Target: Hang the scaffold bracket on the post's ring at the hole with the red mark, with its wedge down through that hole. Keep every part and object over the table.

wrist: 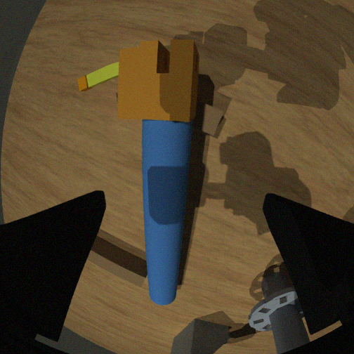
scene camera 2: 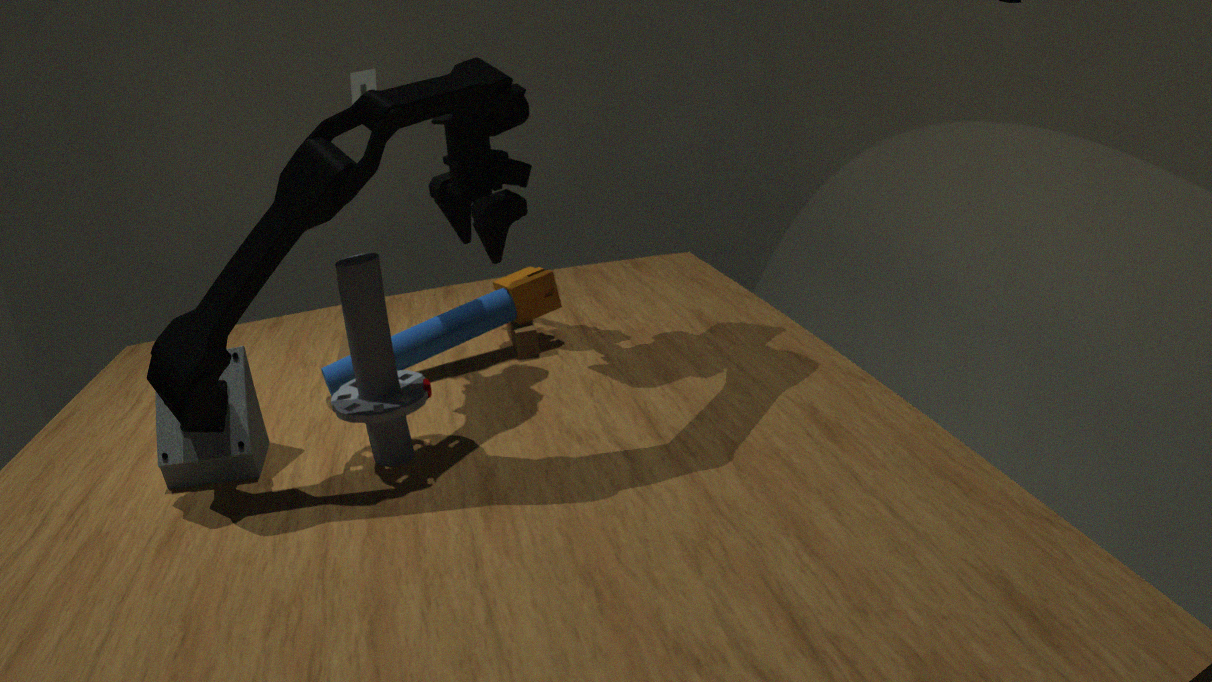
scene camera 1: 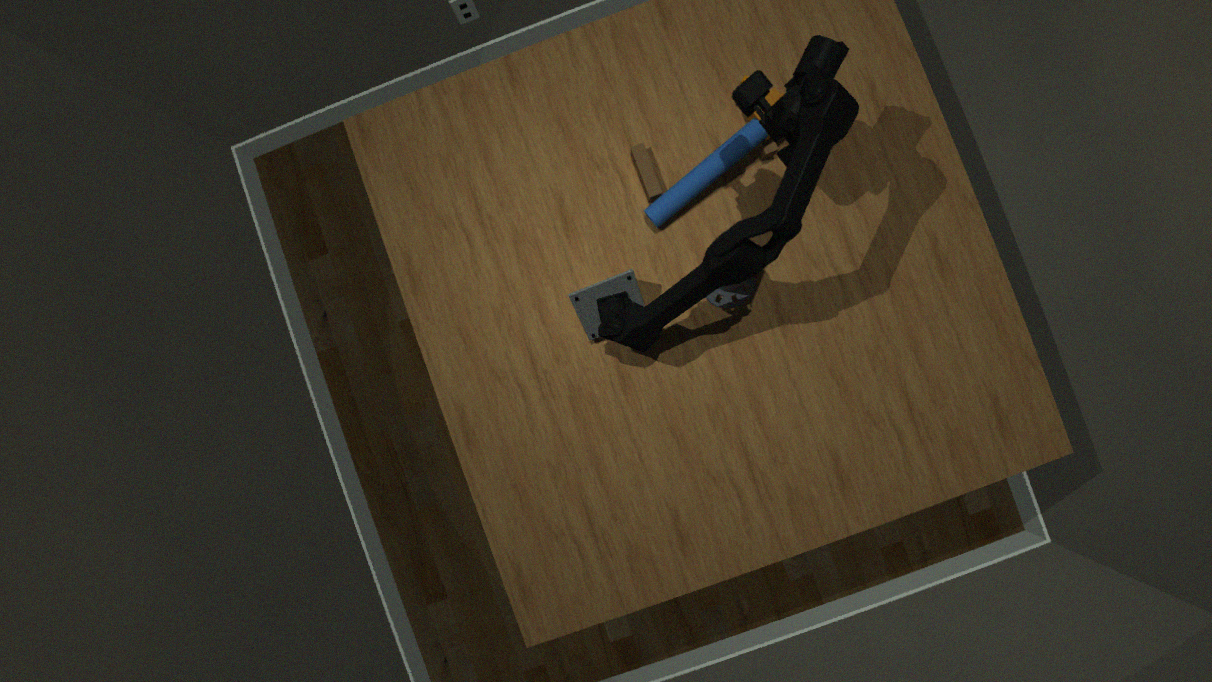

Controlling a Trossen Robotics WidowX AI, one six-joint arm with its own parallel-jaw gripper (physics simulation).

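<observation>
The scaffold bracket's blue tube [scene camera 1: 699,179] [scene camera 2: 457,329] [wrist: 164,240] lies sloping, its orange head [scene camera 2: 533,296] [wrist: 140,92] raised at the far end. A yellow-green strip [wrist: 103,75] with an orange tip, apparently the wedge, sticks out from the head's left in the wrist view. The grey post [scene camera 2: 364,326] [wrist: 290,330] stands upright through a grey holed ring [scene camera 2: 366,414] [wrist: 272,304]. The red mark [scene camera 2: 427,387] is on the ring's right rim. My gripper [scene camera 2: 482,251] [wrist: 186,201] is open and empty above the bracket, its fingers on either side of the tube in the wrist view.
A small wooden block [scene camera 2: 525,342] [wrist: 213,120] is beside and below the head. A longer wooden block [scene camera 1: 648,172] [wrist: 120,257] lies near the tube's low end. The grey arm base [scene camera 1: 587,313] [scene camera 2: 211,471] stands near the post. The arm passes above the post.
</observation>
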